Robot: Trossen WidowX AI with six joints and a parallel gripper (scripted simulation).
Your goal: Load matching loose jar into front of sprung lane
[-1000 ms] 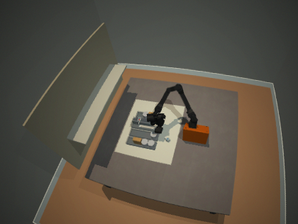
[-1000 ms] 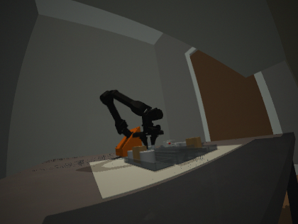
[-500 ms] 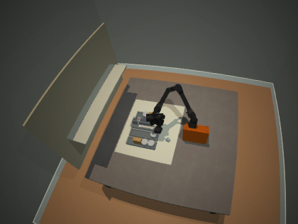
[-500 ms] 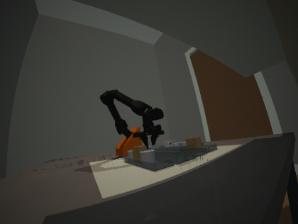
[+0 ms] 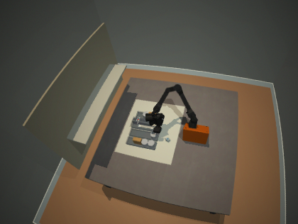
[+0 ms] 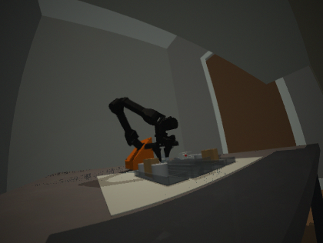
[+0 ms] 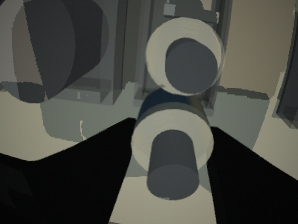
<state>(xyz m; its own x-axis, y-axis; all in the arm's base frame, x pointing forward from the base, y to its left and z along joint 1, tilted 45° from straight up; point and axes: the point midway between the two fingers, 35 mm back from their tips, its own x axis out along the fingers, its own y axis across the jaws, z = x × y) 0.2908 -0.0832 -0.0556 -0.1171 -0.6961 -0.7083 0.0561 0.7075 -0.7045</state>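
The grey lane rack lies 17 cm ahead of my gripper tip, 4 cm to the right of it and 3 cm below it. Also, from my gripper tip: tall beige panel 64 cm ahead, 6 cm to the right, 35 cm above.
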